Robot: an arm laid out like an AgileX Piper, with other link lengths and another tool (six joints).
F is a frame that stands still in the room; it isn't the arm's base.
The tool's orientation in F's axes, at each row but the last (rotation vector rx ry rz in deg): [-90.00, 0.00, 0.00]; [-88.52, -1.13, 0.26]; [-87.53, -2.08, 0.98]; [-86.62, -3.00, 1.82]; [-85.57, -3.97, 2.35]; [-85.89, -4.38, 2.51]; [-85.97, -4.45, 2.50]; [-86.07, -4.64, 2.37]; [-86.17, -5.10, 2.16]
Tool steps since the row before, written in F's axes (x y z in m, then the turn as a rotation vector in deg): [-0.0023, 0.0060, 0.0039, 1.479, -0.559, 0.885]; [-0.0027, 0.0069, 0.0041, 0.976, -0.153, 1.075]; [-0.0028, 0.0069, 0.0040, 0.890, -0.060, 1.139]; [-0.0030, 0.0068, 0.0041, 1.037, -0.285, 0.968]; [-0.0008, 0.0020, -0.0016, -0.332, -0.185, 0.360]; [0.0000, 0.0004, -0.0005, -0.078, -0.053, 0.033]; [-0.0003, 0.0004, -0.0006, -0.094, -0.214, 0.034]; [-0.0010, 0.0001, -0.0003, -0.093, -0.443, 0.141]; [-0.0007, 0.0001, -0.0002, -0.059, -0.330, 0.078]
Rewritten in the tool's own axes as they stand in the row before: [-0.0023, -0.0039, 0.0060, 1.479, -0.885, -0.559]; [-0.0026, -0.0039, 0.0070, 0.984, -1.069, -0.141]; [-0.0025, -0.0037, 0.0072, 0.902, -1.130, -0.042]; [-0.0026, -0.0037, 0.0072, 1.034, -0.971, -0.284]; [-0.0007, 0.0017, 0.0019, -0.337, -0.378, -0.133]; [0.0000, 0.0005, 0.0004, -0.081, -0.038, -0.044]; [-0.0003, 0.0006, 0.0004, -0.109, -0.051, -0.203]; [-0.0010, 0.0003, 0.0002, -0.123, -0.173, -0.424]; [-0.0007, 0.0002, 0.0001, -0.082, -0.102, -0.318]
